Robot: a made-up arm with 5 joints.
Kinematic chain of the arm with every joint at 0, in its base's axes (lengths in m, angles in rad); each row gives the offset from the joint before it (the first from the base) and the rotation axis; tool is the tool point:
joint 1: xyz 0 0 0.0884 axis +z
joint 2: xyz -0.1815 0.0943 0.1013 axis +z
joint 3: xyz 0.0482 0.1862 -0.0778 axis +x
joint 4: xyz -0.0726 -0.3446 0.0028 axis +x
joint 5: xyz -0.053 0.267 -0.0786 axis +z
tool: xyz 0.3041 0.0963 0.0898
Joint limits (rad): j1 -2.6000..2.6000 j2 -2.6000..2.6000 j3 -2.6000..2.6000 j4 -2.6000..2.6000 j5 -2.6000..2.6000
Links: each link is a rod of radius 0.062 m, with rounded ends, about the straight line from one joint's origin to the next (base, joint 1, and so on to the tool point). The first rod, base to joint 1, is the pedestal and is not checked.
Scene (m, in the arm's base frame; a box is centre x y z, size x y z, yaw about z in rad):
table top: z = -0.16
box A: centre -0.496 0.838 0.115 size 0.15 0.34 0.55 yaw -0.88
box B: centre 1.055 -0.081 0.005 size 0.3 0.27 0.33 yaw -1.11
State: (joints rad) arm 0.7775 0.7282 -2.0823 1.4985 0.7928
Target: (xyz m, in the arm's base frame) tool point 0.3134 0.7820 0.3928
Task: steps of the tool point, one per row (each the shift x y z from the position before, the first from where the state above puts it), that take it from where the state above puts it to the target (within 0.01 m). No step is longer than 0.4 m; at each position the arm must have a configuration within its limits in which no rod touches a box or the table.
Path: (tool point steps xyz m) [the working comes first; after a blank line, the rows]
Joints at the target: -0.2483 -0.2033 -1.8512 1.7304 0.5248
Straight joint move there: touches box A.

1: 0.1854 0.2996 0.1114
2: 0.2836 0.1590 0.0867
3: 0.2923 -0.0036 0.0541
4: 0.2167 -0.1359 0.0165
5: 0.0668 0.1556 0.0278
6: 0.1179 0.1416 0.0026
7: 0.1635 0.1050 -0.0228

